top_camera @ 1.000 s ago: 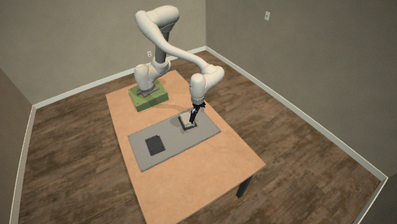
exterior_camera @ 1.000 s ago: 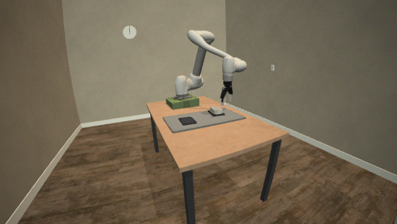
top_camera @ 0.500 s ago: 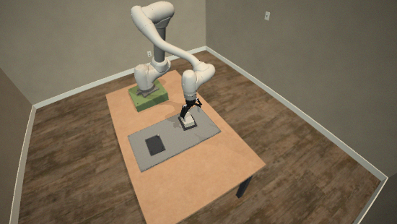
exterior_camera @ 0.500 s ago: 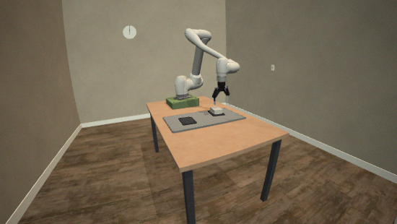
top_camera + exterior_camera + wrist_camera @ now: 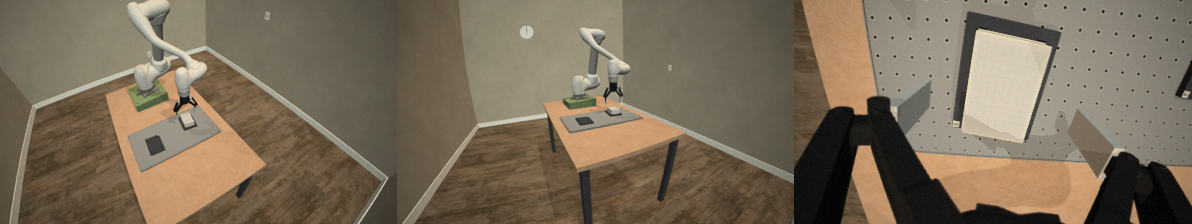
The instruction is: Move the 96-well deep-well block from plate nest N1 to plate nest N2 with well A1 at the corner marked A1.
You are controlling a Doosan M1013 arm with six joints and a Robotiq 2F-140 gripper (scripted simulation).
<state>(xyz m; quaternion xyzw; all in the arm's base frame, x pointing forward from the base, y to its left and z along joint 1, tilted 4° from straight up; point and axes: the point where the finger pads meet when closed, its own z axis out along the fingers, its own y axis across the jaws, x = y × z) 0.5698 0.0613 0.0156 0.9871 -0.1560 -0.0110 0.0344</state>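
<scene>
The white 96-well deep-well block is 80 mm below my hand. From my hand the other things lie so: white corner label 100 mm below, 70 mm to the left, 60 mm behind.
</scene>
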